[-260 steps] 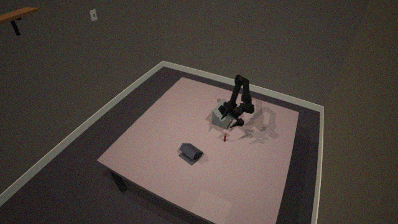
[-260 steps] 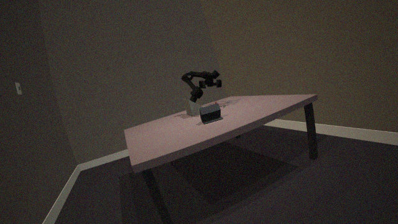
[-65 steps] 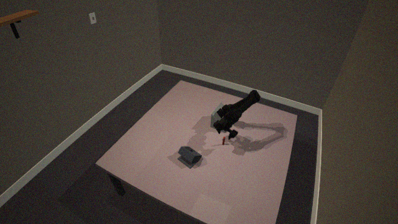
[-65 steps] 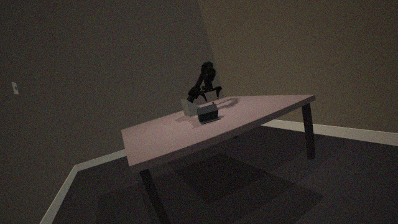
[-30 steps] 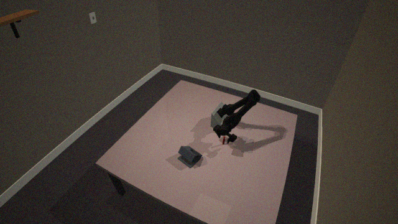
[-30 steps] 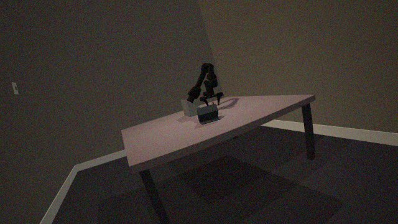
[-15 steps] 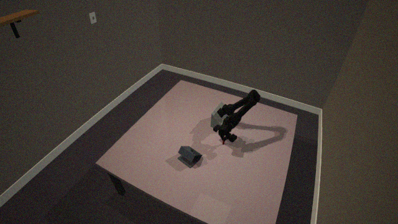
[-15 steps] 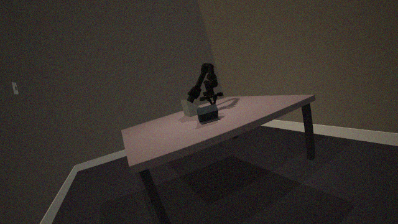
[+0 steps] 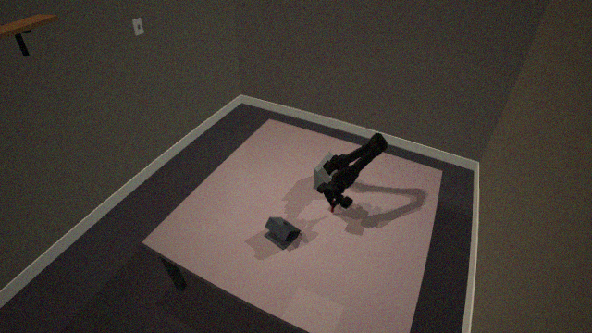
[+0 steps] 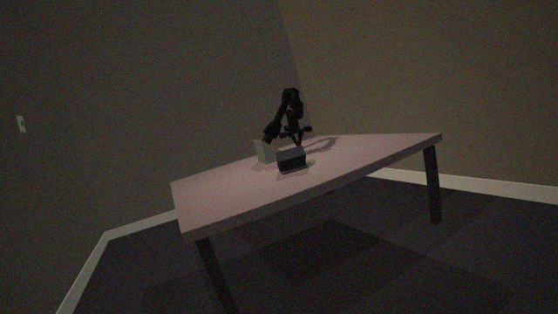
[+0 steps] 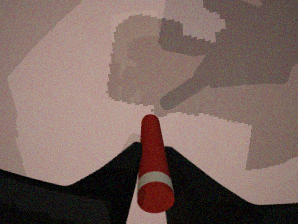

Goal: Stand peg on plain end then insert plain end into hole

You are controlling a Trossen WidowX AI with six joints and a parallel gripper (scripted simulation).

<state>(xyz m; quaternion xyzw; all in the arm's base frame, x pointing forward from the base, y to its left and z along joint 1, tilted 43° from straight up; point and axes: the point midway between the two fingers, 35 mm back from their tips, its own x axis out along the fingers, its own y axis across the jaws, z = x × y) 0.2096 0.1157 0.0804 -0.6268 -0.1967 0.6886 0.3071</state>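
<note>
Now: gripper tip 250 mm short of the sloped panel, 140 mm to the left of it and 10 mm above it. Round my gripper tip: red peg: 20 mm above.
</note>
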